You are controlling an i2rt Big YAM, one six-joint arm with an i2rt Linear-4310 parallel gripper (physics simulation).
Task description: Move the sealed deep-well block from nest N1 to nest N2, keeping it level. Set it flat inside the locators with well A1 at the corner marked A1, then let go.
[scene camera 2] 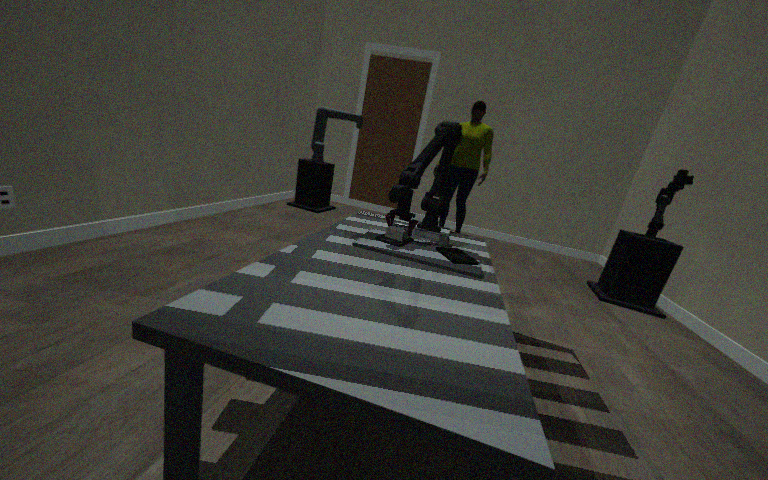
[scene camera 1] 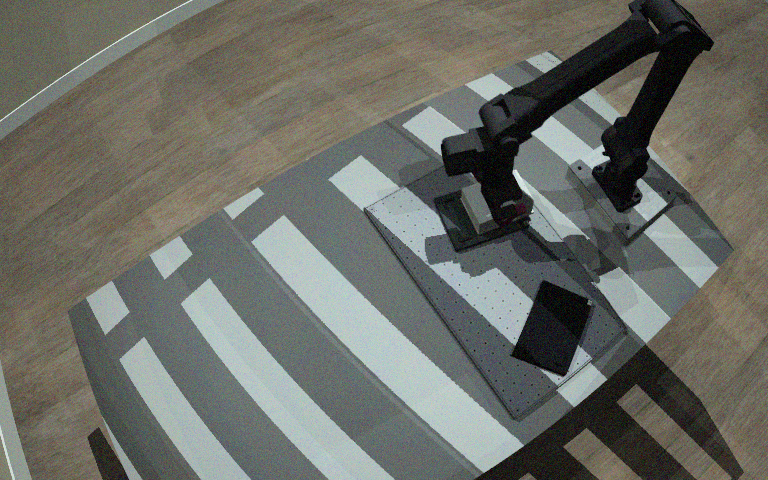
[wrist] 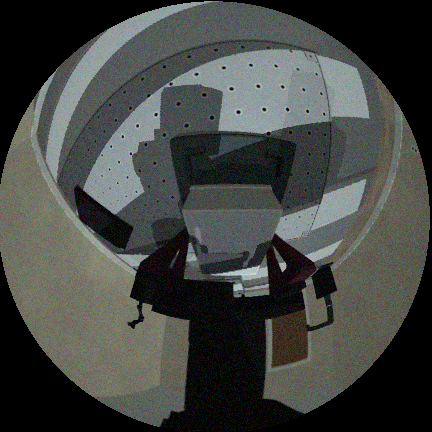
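Seen in the pictures: gripper, fingertip midpoint: (scene camera 2: 399, 233) (scene camera 1: 494, 205) (wrist: 227, 230); arm's base at its link origin: (scene camera 2: 428, 228) (scene camera 1: 616, 186).
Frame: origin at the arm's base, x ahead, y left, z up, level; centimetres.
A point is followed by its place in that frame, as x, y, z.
Observation:
The sealed deep-well block (scene camera 1: 475, 206) {34.8, -8.2, 3.5} (scene camera 2: 398, 233) {35.8, -6.7, 2.4} (wrist: 231, 219) {34.6, -8.5, 3.5} is a grey box. It sits level in nest N1 (scene camera 1: 454, 229) {39.5, -7.7, -0.7} (wrist: 233, 160) {38.0, -9.3, -0.7}, a dark tray on the perforated board (scene camera 1: 477, 343) {46.2, 14.4, -1.9} (wrist: 250, 84) {45.5, -11.8, -1.9}. My gripper (scene camera 1: 510, 211) (scene camera 2: 401, 223) {30.4, -7.9, 1.1} (wrist: 227, 230) {30.4, -7.9, 1.1} is open and low over the block. Its dark red fingers stand on either side of the block's near end with a gap to the block. Nest N2 (scene camera 1: 554, 326) {31.8, 19.4, -0.8} (scene camera 2: 458, 255) {32.8, 20.4, -0.7} (wrist: 102, 219) {32.8, 16.1, -0.7} is a dark flat plate further along the board, with nothing on it. The A1 marks are too small to read.
The board lies on a grey and white striped table (scene camera 1: 334, 310) {66.2, -3.8, -3.2} (scene camera 2: 392, 329) {100.6, 13.5, -3.2}. A person in a yellow top (scene camera 2: 473, 148), another arm on a pedestal (scene camera 2: 314, 178) and a door (scene camera 2: 389, 129) are behind the table.

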